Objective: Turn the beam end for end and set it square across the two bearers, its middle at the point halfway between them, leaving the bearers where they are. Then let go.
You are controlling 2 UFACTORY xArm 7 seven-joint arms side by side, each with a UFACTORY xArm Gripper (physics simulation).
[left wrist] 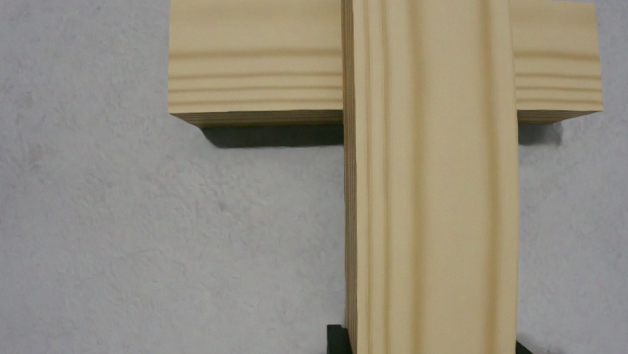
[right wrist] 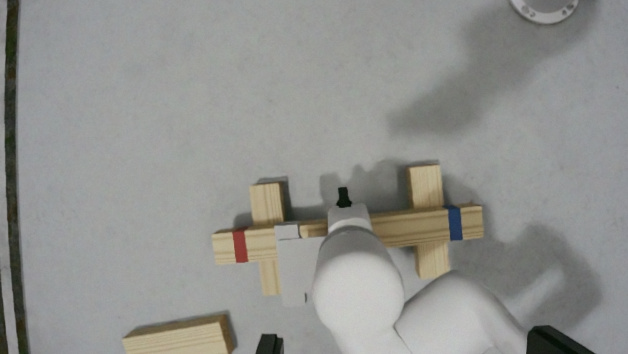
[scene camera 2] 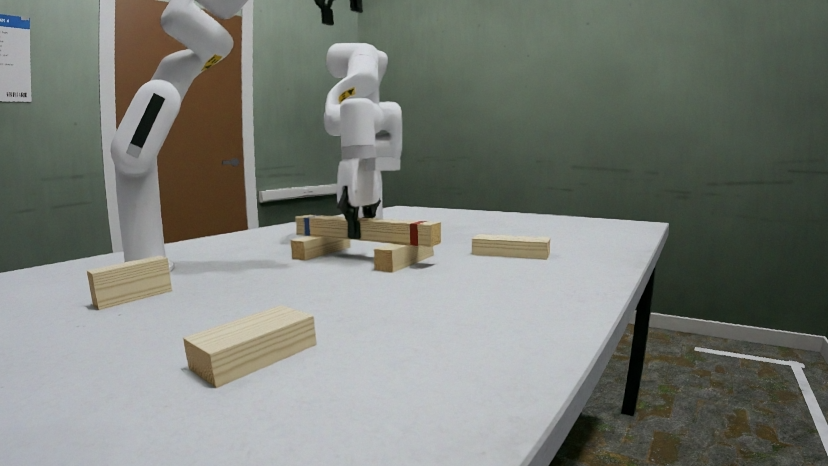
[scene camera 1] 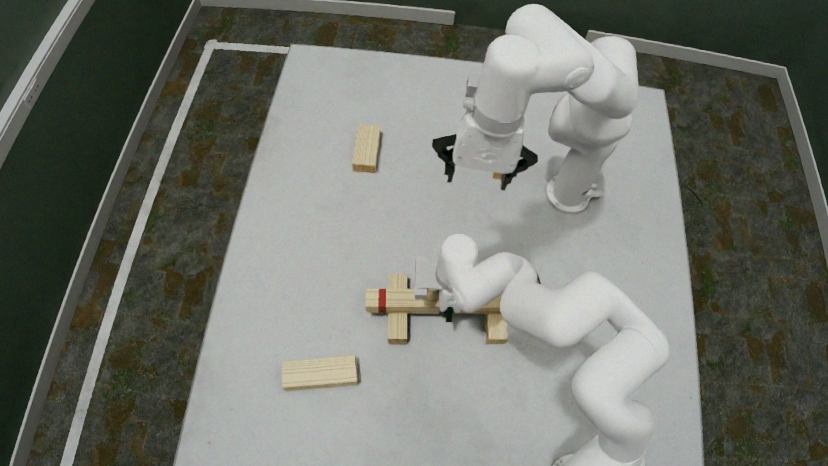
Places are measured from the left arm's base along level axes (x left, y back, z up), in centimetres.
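Where they show: left gripper, fingertip midpoint: (scene camera 2: 361, 236); right gripper, fingertip midpoint: (scene camera 2: 341, 18) (scene camera 1: 476, 179); right arm's base at its link origin: (scene camera 1: 567, 194).
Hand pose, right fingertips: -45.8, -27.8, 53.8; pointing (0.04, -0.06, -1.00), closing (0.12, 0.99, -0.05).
Each offset is from my right fingertips to the top centre of the thing, as dx, dy, dz.
The beam @[+3.5, -1.2, -45.0] (scene camera 1: 399, 299) (scene camera 2: 385, 230) (left wrist: 440, 175) (right wrist: 415, 228) lies across both bearers, looking square to them. Its red band is over the left side in scene camera 1; its blue band shows at the other end in scene camera 2. The red-side bearer @[+3.7, -12.6, -49.4] (scene camera 1: 397, 329) (scene camera 2: 391, 259) (left wrist: 250, 65) (right wrist: 267, 202) and the blue-side bearer @[+3.7, +11.3, -49.4] (scene camera 1: 496, 331) (scene camera 2: 307, 248) (right wrist: 425, 187) lie roughly parallel. My left gripper (scene camera 2: 362, 222) (left wrist: 432, 345) is shut on the beam near its middle; its arm hides part of the beam. My right gripper (scene camera 1: 476, 182) (scene camera 2: 341, 16) is open and empty, high above the table.
One loose block @[+20.0, -30.7, -50.0] (scene camera 1: 319, 372) (scene camera 2: 509, 247) (right wrist: 177, 342) lies beyond the red-side bearer. Another block @[-44.2, -21.5, -50.0] (scene camera 1: 366, 148) (scene camera 2: 249, 347) lies on the right arm's side. A third block @[-42.7, +16.2, -47.5] (scene camera 1: 497, 175) (scene camera 2: 130, 282) is partly hidden under the right gripper in scene camera 1.
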